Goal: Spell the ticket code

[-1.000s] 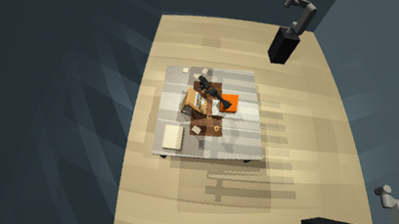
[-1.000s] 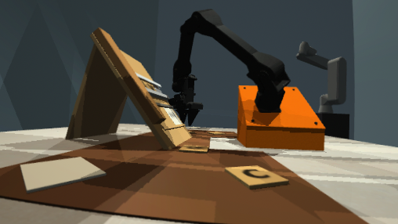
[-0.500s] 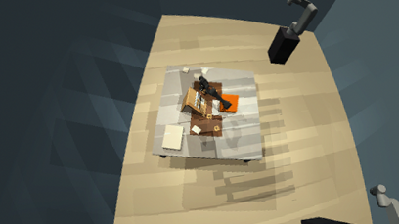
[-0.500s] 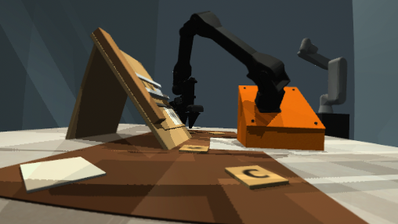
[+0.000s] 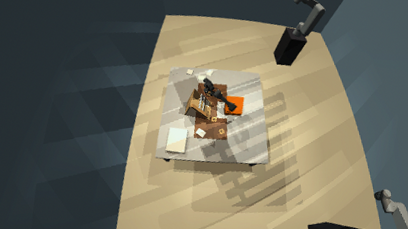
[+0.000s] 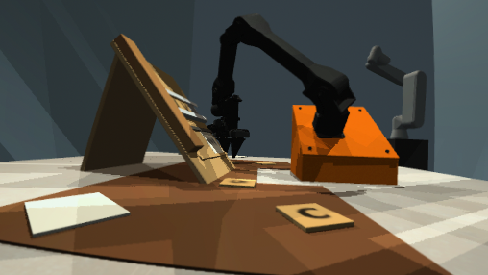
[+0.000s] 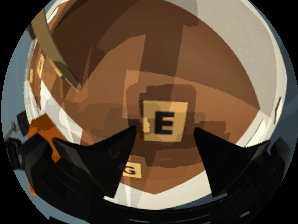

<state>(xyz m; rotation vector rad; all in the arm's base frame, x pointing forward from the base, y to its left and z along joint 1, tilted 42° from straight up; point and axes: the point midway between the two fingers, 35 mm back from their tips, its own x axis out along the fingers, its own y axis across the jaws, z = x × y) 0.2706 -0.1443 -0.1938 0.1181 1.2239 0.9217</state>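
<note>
Now: gripper tip 2 cm above the e tile. Also, from my gripper tip: u tile: 10 cm ahead, 28 cm to the left, 14 cm above; then tan tile marked v: 10 cm ahead, 22 cm to the left, 14 cm above; then brown mat: 6 cm behind, 23 cm to the left, 2 cm below.
</note>
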